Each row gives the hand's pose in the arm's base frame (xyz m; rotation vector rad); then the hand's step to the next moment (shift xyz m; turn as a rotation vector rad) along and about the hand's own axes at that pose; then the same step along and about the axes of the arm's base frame.
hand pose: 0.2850 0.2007 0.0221 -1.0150 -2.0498 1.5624
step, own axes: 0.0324 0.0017 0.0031 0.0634 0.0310 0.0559
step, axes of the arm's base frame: -0.0233 0.0217 -0.0068 -0.0701 0.0125 -0.0551
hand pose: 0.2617 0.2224 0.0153 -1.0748 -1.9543 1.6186
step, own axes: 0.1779 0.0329 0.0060 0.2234 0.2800 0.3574
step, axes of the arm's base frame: -0.1067 0.1316 -0.0638 -0.3073 -0.0541 -0.3984
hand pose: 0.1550 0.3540 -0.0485 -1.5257 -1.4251 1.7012
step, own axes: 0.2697 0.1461 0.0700 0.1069 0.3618 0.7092
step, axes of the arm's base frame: -0.0989 0.1464 -0.2603 -0.5692 -0.3197 -0.4681
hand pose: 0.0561 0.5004 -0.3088 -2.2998 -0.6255 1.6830
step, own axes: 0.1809 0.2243 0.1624 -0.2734 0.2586 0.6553
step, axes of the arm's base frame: -0.0618 -0.1260 -0.2995 -0.6354 -0.4003 -0.0842
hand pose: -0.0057 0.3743 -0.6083 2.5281 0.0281 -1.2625
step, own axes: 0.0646 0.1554 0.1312 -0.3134 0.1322 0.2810
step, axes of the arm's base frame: -0.0382 -0.1931 -0.0824 -0.3889 -0.1681 0.1231
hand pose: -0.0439 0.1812 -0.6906 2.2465 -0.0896 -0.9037
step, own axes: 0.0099 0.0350 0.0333 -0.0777 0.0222 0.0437
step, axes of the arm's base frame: -0.0070 -0.0488 -0.0005 -0.0820 -0.0185 0.0370
